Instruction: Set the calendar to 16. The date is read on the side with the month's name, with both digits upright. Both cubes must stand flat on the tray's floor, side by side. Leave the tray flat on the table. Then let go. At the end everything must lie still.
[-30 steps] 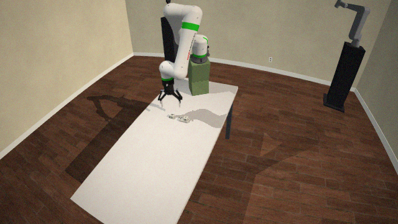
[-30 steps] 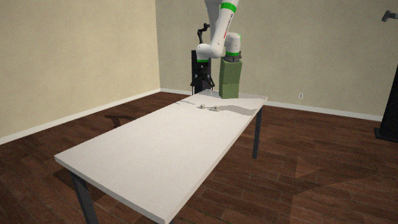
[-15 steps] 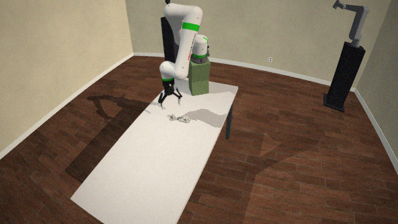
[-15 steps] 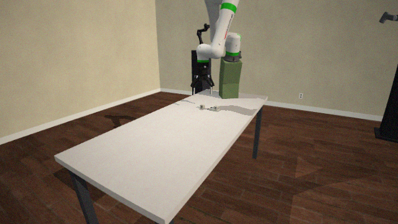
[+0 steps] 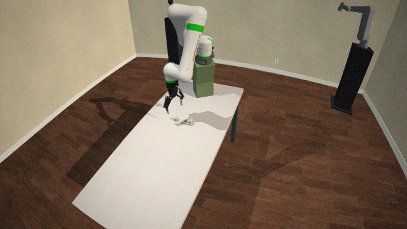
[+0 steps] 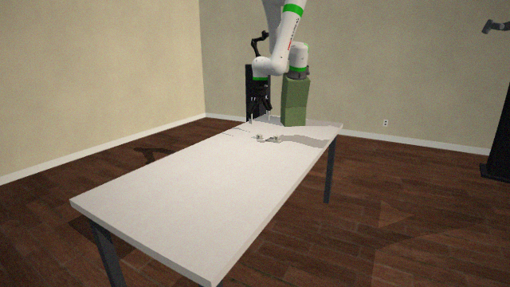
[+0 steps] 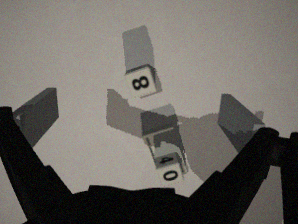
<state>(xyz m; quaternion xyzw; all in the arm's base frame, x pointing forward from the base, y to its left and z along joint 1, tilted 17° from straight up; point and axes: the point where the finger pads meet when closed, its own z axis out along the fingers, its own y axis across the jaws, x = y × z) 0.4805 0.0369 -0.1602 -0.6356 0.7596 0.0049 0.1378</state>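
Right now my hand is 11 cm above the cube. Round my hand: white calendar tray (2 cm behind, 11 cm to the left, 12 cm below).
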